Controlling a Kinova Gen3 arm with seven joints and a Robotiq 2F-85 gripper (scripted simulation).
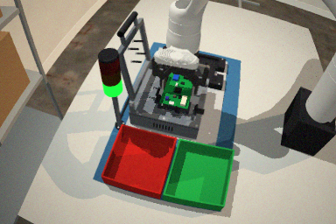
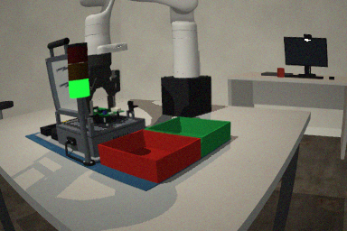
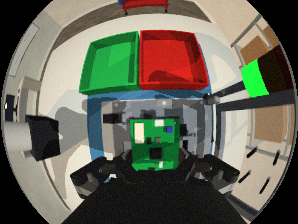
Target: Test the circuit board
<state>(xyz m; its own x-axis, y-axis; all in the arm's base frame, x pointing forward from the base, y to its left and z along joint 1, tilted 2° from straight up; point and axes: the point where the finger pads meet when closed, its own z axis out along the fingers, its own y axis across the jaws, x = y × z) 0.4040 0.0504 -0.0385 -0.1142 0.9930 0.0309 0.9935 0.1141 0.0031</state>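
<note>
My gripper is now 190 mm to the right of the green bin, 130 mm past it and 80 mm above it. Round my hand: tester lid (110 mm ahead, 90 mm above, 10 mm to the left); then green circuit board (10 mm below); then red bin (200 mm to the left, 80 mm below, 20 mm ahead).
</note>
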